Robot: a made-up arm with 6 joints. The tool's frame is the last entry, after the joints. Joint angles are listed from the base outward.
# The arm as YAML. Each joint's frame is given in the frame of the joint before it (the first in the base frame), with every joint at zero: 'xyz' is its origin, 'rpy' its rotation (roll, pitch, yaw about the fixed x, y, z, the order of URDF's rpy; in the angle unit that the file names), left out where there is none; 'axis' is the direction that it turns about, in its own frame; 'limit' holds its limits. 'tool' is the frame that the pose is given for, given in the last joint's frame.
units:
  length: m
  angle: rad
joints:
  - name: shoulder
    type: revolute
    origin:
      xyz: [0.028, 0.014, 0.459]
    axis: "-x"
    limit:
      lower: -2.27
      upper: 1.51
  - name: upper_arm
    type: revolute
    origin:
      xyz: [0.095, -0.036, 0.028]
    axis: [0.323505, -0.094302, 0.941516]
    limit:
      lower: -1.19
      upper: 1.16
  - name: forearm
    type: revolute
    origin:
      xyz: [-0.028, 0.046, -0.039]
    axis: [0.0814, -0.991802, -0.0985]
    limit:
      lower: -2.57
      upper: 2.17
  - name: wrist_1
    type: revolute
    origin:
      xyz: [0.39, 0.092, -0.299]
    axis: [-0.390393, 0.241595, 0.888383]
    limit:
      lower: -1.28
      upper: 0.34
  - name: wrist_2
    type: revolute
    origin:
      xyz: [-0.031, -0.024, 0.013]
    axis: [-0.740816, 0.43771, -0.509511]
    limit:
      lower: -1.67
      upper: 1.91
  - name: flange
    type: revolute
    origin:
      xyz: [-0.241, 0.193, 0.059]
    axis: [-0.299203, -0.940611, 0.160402]
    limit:
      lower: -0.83
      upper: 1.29
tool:
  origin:
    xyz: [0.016, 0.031, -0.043]
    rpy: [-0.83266, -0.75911, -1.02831]
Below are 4 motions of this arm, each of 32 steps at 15 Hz.
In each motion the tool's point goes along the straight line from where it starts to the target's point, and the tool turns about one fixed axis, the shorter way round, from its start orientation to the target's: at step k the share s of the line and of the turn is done. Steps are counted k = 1, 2, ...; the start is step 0. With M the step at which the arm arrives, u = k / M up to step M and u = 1 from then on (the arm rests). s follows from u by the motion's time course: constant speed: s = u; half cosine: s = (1 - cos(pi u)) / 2; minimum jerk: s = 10 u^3 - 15 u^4 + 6 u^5.
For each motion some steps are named. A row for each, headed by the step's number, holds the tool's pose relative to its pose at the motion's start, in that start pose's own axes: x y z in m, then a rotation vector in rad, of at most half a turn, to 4 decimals.
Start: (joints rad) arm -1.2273 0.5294 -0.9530 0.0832 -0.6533 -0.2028
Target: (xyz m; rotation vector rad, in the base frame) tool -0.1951 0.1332 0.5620 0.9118 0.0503 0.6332
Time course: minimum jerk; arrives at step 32
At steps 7, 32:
7: -0.0055 -0.0031 0.0085 0.0399 -0.0121 0.0380
32: -0.0751 -0.0429 0.1155 0.5438 -0.1645 0.5182

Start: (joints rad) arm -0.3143 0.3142 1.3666 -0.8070 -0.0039 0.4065
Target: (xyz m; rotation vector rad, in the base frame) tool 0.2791 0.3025 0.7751 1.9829 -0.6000 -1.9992
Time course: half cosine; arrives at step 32
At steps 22, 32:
22: 0.0473 -0.0541 -0.0923 0.4765 0.4310 -0.0082
32: 0.0608 -0.0695 -0.1186 0.6126 0.5541 -0.0106

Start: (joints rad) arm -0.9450 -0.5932 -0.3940 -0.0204 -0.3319 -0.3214
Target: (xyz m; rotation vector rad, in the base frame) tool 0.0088 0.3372 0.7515 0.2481 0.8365 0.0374
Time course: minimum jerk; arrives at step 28
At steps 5, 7, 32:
5: -0.0084 -0.0146 -0.0003 0.0105 -0.0077 0.0451
7: -0.0204 -0.0353 -0.0008 0.0254 -0.0187 0.1092
32: -0.1970 -0.3410 -0.0075 0.2455 -0.1810 1.0548

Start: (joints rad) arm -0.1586 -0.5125 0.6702 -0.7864 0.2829 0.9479
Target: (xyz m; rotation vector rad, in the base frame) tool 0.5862 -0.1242 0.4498 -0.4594 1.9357 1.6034
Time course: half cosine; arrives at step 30
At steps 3, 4, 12, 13, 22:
3: -0.0003 0.0050 -0.0046 0.0230 0.0159 -0.0237
4: -0.0005 0.0088 -0.0082 0.0407 0.0280 -0.0418
12: -0.0041 0.0705 -0.0652 0.3250 0.2239 -0.3343
13: -0.0046 0.0809 -0.0748 0.3725 0.2567 -0.3833
22: -0.0098 0.1704 -0.1576 0.7850 0.5409 -0.8076

